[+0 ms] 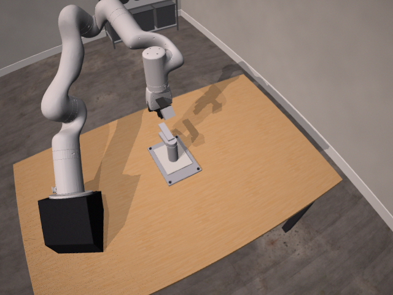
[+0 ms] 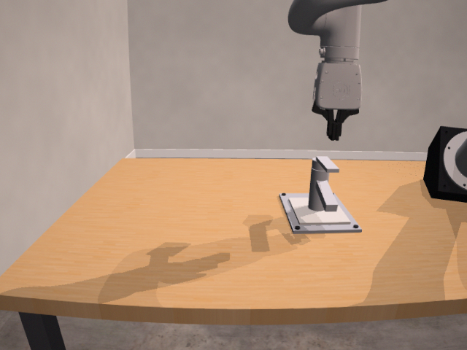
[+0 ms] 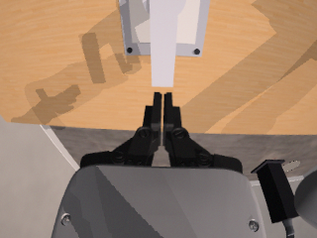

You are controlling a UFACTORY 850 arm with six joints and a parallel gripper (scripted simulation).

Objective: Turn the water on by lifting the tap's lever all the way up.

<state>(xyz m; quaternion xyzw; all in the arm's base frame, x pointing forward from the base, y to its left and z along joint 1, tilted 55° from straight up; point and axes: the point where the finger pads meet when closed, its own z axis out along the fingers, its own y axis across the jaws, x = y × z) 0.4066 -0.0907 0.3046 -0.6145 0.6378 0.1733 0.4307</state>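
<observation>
Right now my hand is 10 cm above the tap lever, 6 cm to the left of it and 1 cm short of it.
</observation>
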